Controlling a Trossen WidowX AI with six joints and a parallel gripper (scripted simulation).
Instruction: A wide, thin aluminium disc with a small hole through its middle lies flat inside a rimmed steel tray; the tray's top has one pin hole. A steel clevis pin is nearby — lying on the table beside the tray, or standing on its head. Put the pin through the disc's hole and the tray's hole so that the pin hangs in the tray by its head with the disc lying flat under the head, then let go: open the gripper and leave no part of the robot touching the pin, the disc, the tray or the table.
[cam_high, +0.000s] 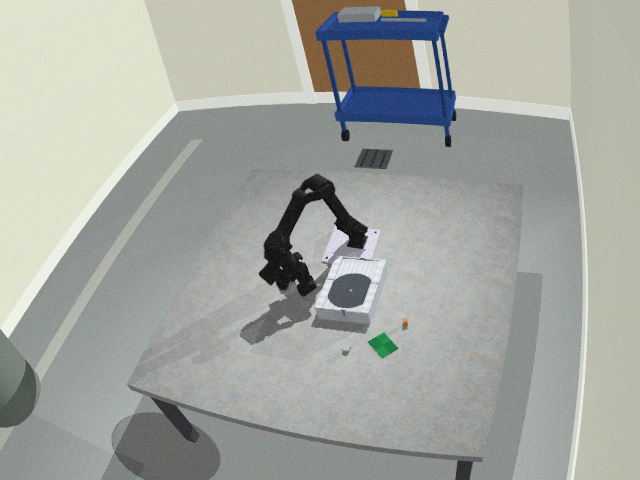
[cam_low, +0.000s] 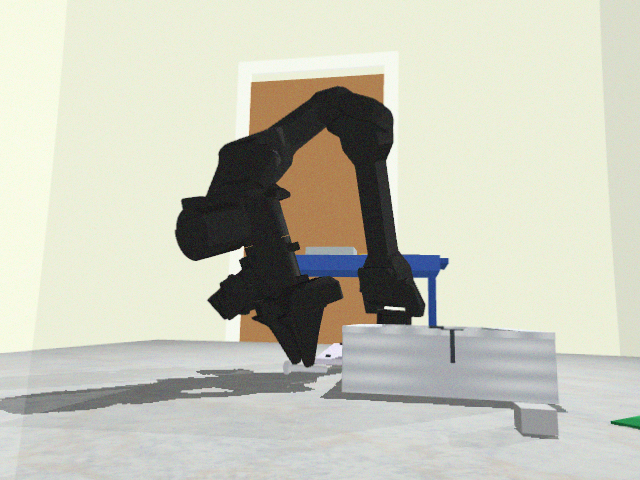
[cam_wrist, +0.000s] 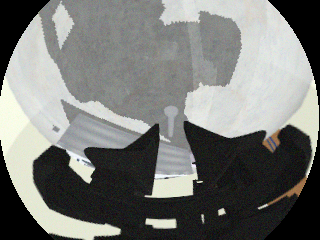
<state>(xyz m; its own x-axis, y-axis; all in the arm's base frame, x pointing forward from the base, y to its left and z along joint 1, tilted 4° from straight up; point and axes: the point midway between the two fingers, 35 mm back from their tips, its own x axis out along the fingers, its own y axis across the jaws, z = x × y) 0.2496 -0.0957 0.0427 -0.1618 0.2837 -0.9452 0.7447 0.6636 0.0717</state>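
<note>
Now: the steel clevis pin right at my gripper tip. The rest, counted from my gripper tip: dark aluminium disc 30 mm ahead, 160 mm to the left, 50 mm above; then small grey block 240 mm ahead, 220 mm to the left; then rimmed steel tray 160 mm to the left, 30 mm above.
</note>
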